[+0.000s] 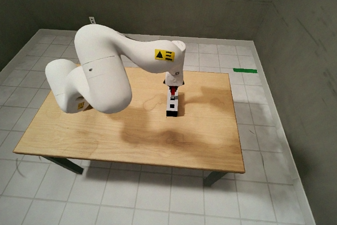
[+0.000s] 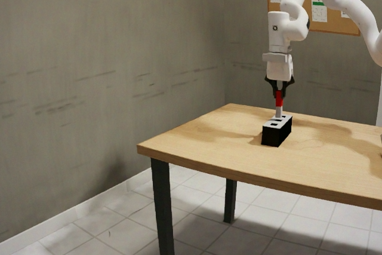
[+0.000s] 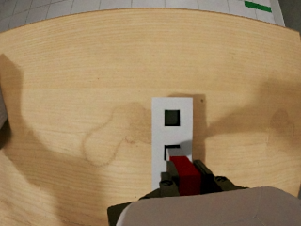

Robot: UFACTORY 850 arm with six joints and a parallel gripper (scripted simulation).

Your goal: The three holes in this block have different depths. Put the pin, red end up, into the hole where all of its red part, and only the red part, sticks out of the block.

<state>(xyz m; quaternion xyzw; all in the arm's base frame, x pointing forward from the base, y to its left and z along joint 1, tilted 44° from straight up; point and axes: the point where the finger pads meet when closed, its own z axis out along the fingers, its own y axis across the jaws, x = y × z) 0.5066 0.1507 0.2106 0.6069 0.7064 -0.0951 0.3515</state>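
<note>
Now: the pin 2 cm below my hand. Also, from my hand: black block 14 cm below.
</note>
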